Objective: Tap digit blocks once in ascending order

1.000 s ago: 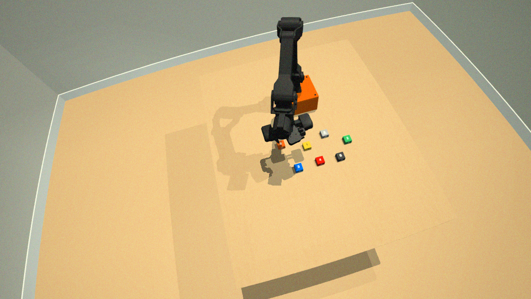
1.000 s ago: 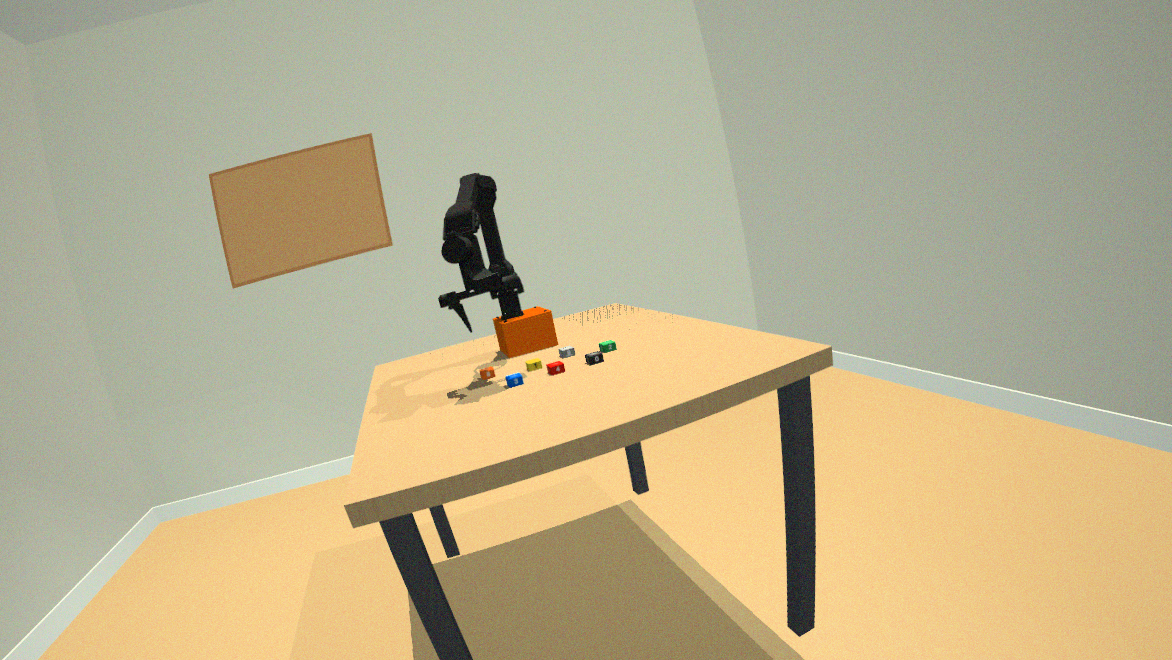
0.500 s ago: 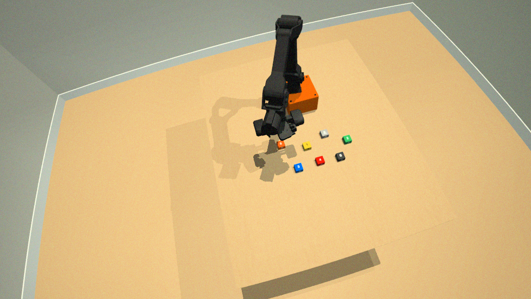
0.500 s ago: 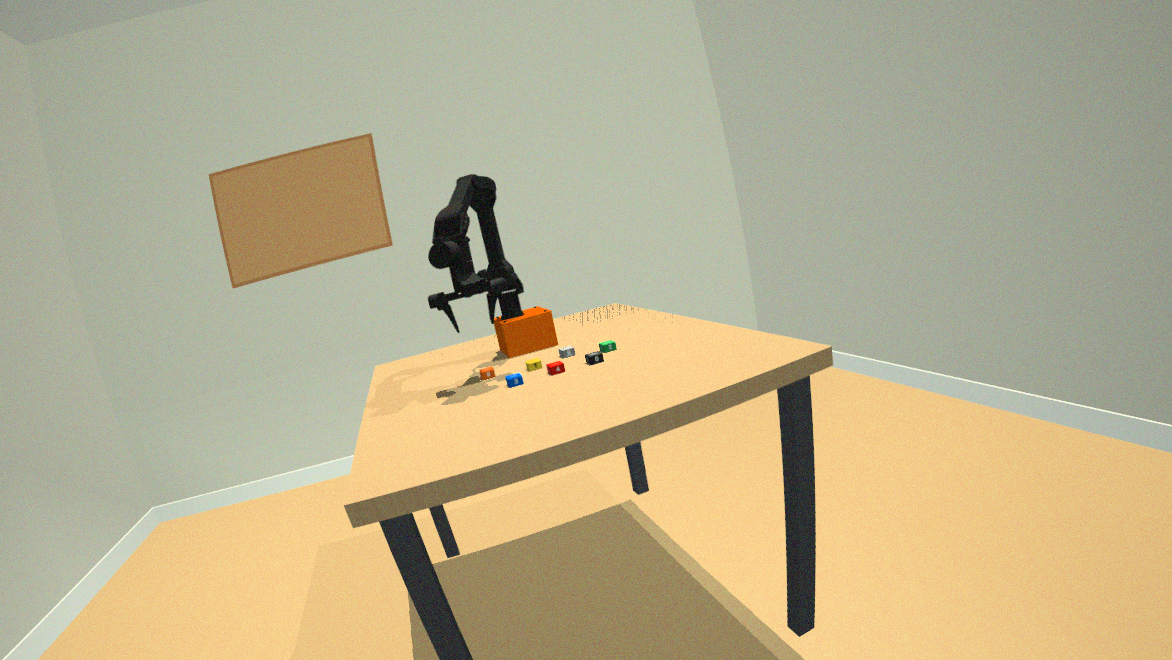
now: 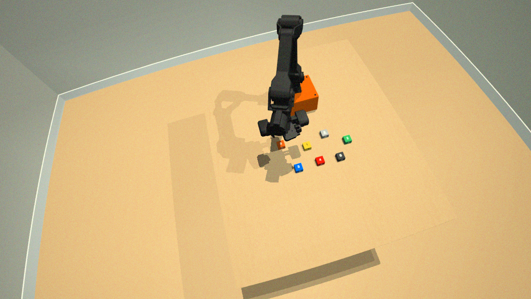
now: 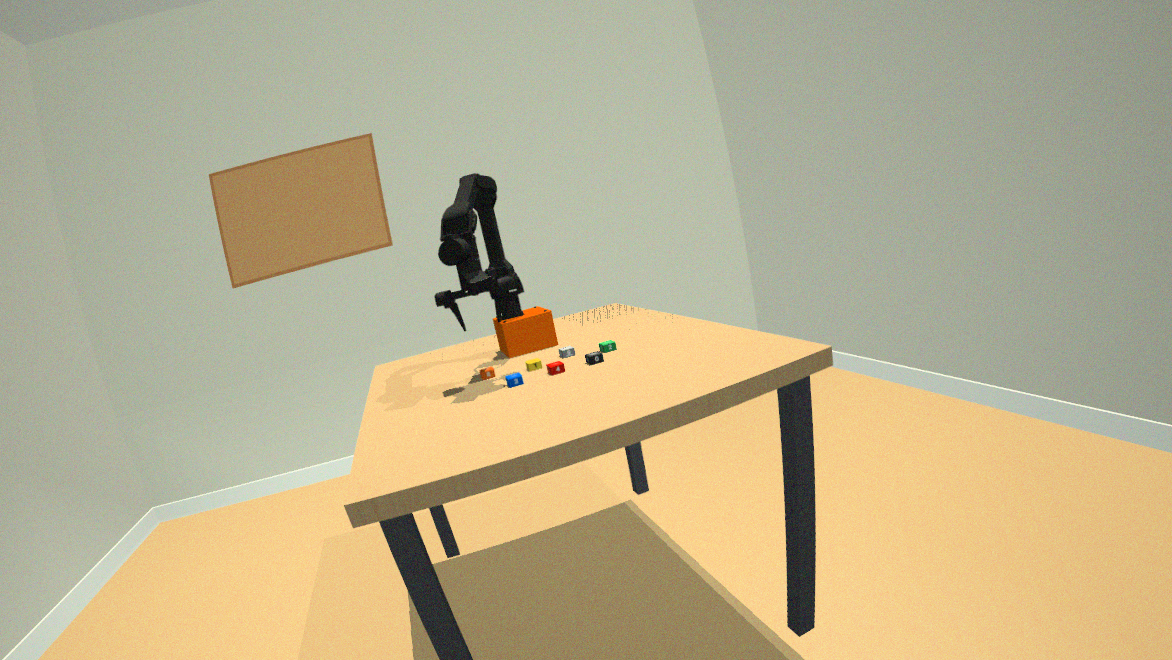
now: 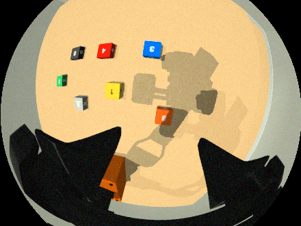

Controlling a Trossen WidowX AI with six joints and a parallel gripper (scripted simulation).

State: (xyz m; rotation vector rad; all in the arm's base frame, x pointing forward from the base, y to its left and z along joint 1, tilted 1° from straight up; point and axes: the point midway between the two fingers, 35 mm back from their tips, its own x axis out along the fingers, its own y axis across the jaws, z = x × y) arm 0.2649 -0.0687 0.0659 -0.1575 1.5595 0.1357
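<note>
The black block is 70 mm ahead of my gripper tip, 240 mm to the left of it and 110 mm below it. Round my gripper tip: yellow block (100 mm to the left, 110 mm below); blue block (100 mm ahead, 50 mm to the left, 110 mm below); orange block (20 mm behind, 20 mm to the right, 110 mm below).
</note>
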